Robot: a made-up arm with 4 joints.
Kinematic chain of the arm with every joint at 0, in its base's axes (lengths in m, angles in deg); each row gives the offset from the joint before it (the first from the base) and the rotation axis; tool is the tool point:
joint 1: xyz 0 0 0.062 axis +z
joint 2: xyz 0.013 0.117 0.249 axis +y
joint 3: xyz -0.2 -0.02 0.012 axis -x
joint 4: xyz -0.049 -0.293 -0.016 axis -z
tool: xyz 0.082 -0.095 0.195
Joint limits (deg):
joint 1: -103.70..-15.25
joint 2: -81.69..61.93
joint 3: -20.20..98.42
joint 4: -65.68..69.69
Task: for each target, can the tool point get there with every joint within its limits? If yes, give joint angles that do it. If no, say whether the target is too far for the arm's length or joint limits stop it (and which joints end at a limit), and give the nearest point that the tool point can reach.
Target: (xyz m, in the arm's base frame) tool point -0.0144 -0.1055 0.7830
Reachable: yes | joints -93.96 34.55 52.50 13.21
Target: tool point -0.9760 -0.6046 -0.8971
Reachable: no: too far | nearest point -0.3413 -0.1911 0.0407 | short by 1.206 m
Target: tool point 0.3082 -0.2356 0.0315
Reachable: no: joint limits stop it (at a limit: joint 1, joint 2, joint 3, joint 4) | nearest point 0.3606 0.1627 0.2184 | short by 0.443 m
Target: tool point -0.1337 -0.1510 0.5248
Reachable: yes | joints -44.60 34.72 -3.22 -51.12
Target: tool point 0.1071 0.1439 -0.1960
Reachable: no: joint limits stop it (at a limit: joint 1, joint 2, joint 4) | nearest point 0.0817 0.4554 0.0674 | short by 0.409 m
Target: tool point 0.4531 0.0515 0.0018
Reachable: no: joint limits stop it (at a limit: joint 1, joint 2, joint 3, joint 4) | nearest point 0.3606 0.1627 0.2184 | short by 0.261 m
